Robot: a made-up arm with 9 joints. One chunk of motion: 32 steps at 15 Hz.
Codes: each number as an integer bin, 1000 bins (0 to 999) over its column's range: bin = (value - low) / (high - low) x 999, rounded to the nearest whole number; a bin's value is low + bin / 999 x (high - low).
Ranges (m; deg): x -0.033..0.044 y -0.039..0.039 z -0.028..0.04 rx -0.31..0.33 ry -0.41..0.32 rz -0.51..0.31
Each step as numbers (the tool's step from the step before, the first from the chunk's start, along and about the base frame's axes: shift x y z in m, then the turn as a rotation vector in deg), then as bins.
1 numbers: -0.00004 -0.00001 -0.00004 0.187 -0.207 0.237
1 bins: 428 499 411 776 278 910
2 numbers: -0.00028 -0.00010 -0.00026 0.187 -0.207 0.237
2 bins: 425 498 408 776 278 910
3 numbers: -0.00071 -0.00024 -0.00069 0.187 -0.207 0.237
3 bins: 419 496 401 776 278 910
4 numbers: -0.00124 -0.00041 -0.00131 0.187 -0.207 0.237
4 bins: 412 494 392 776 278 910
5 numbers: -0.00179 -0.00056 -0.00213 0.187 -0.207 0.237
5 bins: 405 492 380 776 278 910
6 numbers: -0.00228 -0.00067 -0.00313 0.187 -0.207 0.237
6 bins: 399 491 365 776 278 910
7 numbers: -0.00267 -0.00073 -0.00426 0.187 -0.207 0.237
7 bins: 394 490 349 776 278 910
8 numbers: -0.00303 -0.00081 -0.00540 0.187 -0.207 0.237
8 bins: 389 489 332 776 278 910
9 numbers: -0.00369 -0.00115 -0.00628 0.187 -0.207 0.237
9 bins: 380 485 319 776 278 910
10 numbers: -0.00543 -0.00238 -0.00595 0.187 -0.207 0.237
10 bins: 358 469 324 776 278 910
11 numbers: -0.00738 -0.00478 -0.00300 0.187 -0.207 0.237
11 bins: 332 438 367 776 278 910
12 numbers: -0.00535 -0.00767 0.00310 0.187 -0.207 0.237
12 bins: 359 401 457 776 278 910
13 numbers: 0.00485 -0.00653 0.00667 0.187 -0.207 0.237
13 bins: 491 416 509 776 278 910
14 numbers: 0.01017 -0.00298 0.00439 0.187 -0.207 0.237
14 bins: 560 461 476 776 278 910
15 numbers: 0.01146 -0.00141 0.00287 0.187 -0.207 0.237
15 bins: 577 481 454 776 278 910
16 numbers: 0.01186 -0.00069 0.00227 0.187 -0.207 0.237
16 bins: 582 491 445 776 278 910
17 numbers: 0.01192 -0.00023 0.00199 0.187 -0.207 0.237
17 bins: 583 497 441 776 278 910
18 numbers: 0.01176 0.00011 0.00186 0.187 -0.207 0.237
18 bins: 581 501 439 776 278 910
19 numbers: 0.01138 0.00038 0.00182 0.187 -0.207 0.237
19 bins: 576 504 438 776 278 910
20 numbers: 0.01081 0.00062 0.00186 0.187 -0.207 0.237
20 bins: 568 507 439 776 278 910
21 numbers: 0.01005 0.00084 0.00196 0.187 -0.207 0.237
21 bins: 559 510 440 776 278 910
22 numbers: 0.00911 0.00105 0.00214 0.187 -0.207 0.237
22 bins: 546 513 443 776 278 910
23 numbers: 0.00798 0.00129 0.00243 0.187 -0.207 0.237
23 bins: 532 516 447 776 278 910
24 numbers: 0.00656 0.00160 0.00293 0.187 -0.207 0.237
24 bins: 513 520 454 776 278 910
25 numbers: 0.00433 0.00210 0.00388 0.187 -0.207 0.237
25 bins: 484 526 468 776 278 910
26 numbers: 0.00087 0.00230 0.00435 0.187 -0.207 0.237
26 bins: 439 529 475 776 278 910
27 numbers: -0.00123 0.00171 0.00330 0.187 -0.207 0.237
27 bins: 412 521 460 776 278 910
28 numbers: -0.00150 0.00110 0.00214 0.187 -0.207 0.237
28 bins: 409 514 443 776 278 910
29 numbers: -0.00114 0.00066 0.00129 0.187 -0.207 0.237
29 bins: 413 508 430 776 278 910
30 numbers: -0.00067 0.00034 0.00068 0.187 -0.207 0.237
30 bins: 419 504 421 776 278 910
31 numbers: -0.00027 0.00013 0.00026 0.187 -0.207 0.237
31 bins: 425 501 415 776 278 910
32 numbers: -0.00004 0.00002 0.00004 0.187 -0.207 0.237
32 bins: 428 500 412 776 278 910
